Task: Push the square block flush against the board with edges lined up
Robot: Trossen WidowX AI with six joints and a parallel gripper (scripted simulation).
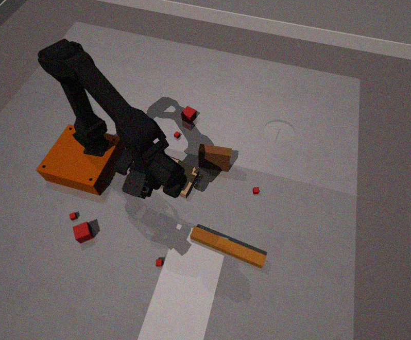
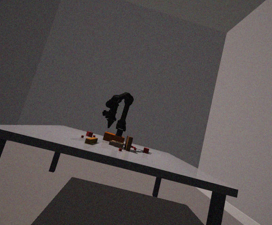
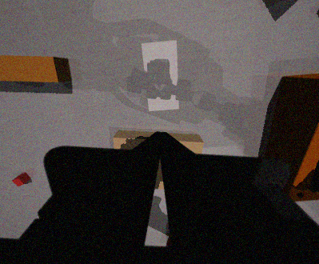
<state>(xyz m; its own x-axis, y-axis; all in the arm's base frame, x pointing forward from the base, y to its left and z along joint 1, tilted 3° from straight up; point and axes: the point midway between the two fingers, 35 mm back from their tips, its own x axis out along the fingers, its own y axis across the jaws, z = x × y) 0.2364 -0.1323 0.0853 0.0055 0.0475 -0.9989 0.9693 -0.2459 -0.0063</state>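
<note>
My gripper tip is now 17 cm to the right of the brown square block, 15 cm short of it and 7 cm above it. Round my gripper tip: long orange board (23 cm ahead, 10 cm to the right, 10 cm below); dark red bar (27 cm to the left, 15 cm behind, 11 cm below); flat tan block (11 cm below, 10 cm to the left, 2 cm ahead).
</note>
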